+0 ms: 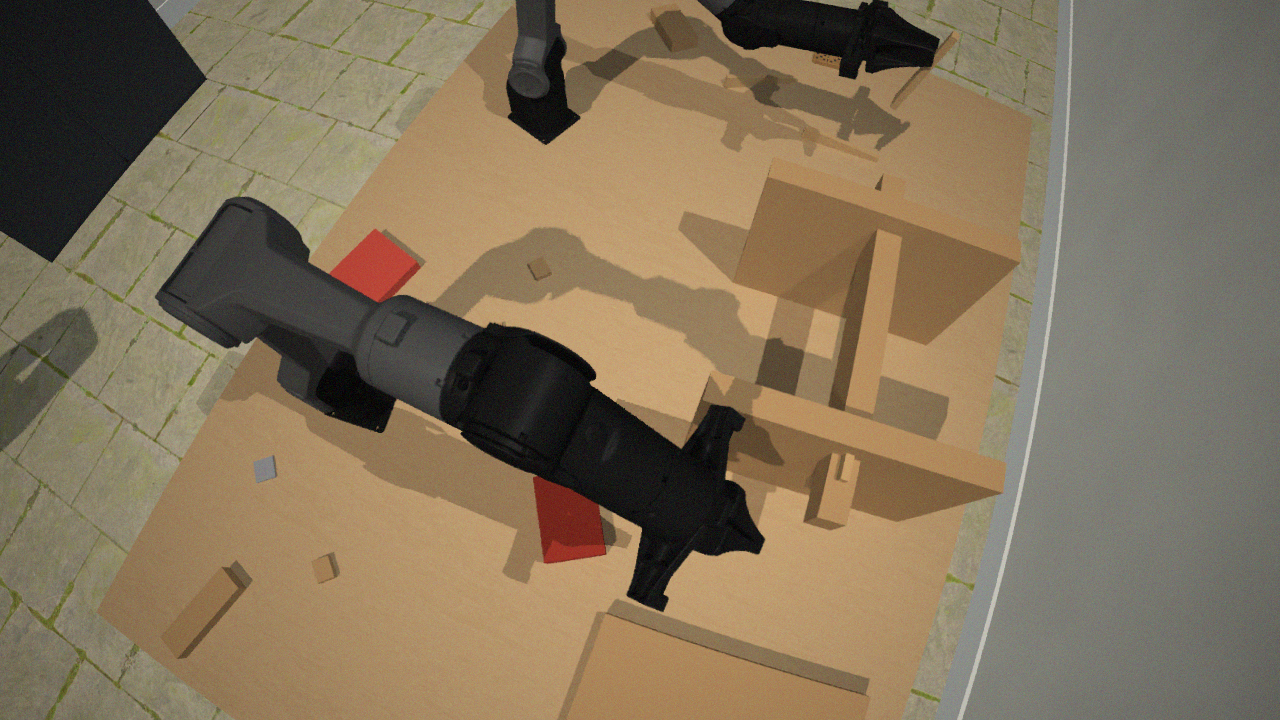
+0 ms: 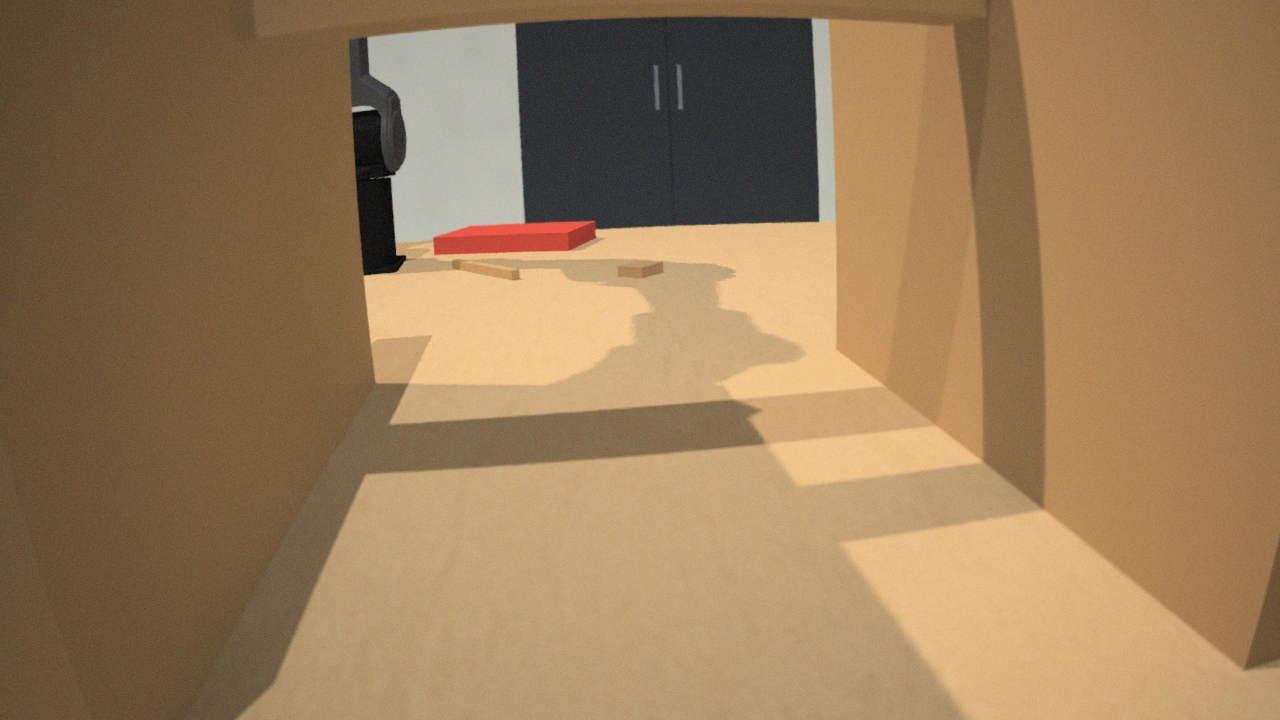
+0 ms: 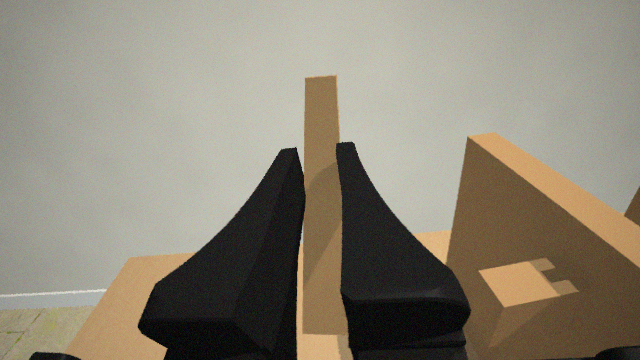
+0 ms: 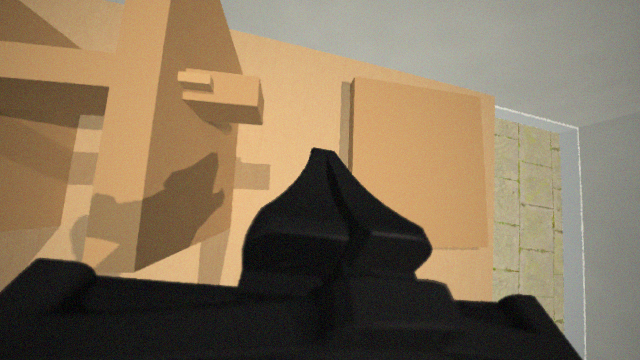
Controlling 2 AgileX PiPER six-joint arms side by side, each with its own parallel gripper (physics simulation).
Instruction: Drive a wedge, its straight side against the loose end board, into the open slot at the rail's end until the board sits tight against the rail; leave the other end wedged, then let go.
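My left gripper (image 1: 935,53) (image 3: 320,164) is shut on a long thin wedge (image 1: 911,86) (image 3: 321,110), in the air beyond the upper end board (image 1: 810,241) (image 3: 492,215) (image 2: 1145,223). That board is the loose one. The rail's end (image 1: 891,185) (image 3: 517,283) sticks out of it, with an open slot beside the board. The rail (image 1: 875,313) (image 2: 617,7) (image 4: 55,61) spans to the other board (image 1: 877,447) (image 2: 179,268) (image 4: 125,150). There a second wedge (image 1: 844,467) (image 4: 197,80) sits in the rail's end (image 1: 830,501) (image 4: 235,92). My right gripper (image 1: 760,541) (image 4: 320,163) is shut and empty.
A large flat panel (image 1: 716,676) (image 4: 420,160) lies at the lower edge. One red block (image 1: 375,266) (image 2: 510,238) lies by the right arm; another red block (image 1: 571,532) lies beneath it. A long block (image 1: 204,610) and small pieces lie around.
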